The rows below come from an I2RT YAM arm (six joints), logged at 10 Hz.
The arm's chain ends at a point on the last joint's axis. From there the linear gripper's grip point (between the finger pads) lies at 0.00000 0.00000 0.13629 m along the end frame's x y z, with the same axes.
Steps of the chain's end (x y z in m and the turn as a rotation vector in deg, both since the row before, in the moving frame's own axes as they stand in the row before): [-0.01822 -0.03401 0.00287 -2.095 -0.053 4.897]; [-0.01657 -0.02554 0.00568 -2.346 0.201 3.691]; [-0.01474 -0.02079 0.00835 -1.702 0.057 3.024]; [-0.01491 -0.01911 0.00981 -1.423 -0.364 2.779]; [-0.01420 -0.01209 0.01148 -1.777 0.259 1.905]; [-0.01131 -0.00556 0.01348 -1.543 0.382 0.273]
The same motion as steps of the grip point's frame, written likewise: [-0.01856 -0.02904 0.00278 -2.095 -0.053 4.897]; [-0.01627 -0.01995 0.00556 -2.346 0.201 3.691]; [-0.01471 -0.01674 0.00829 -1.702 0.057 3.024]; [-0.01586 -0.01575 0.00977 -1.423 -0.364 2.779]; [-0.01365 -0.00785 0.01141 -1.777 0.259 1.905]; [-0.01041 -0.00189 0.01343 -1.543 0.382 0.273]
